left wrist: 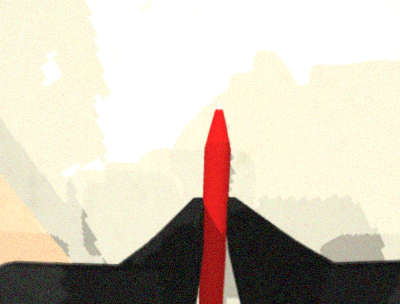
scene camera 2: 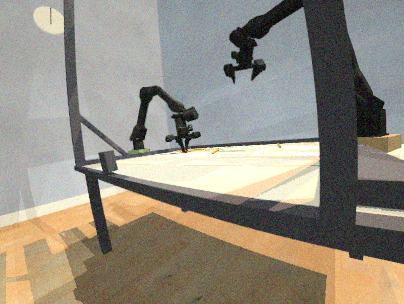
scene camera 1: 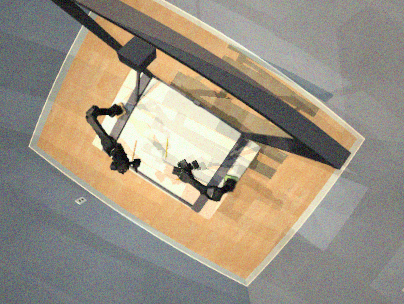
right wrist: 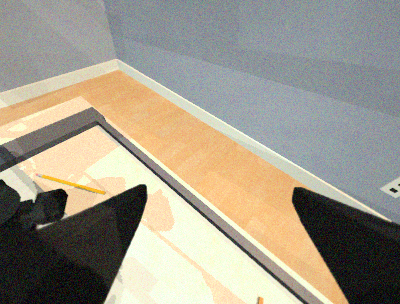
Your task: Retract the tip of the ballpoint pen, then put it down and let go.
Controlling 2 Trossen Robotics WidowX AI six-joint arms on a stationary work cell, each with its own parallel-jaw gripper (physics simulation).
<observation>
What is my right gripper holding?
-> Nothing.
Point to a red ballpoint pen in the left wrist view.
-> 217, 152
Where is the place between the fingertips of my right gripper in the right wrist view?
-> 219, 192
</observation>
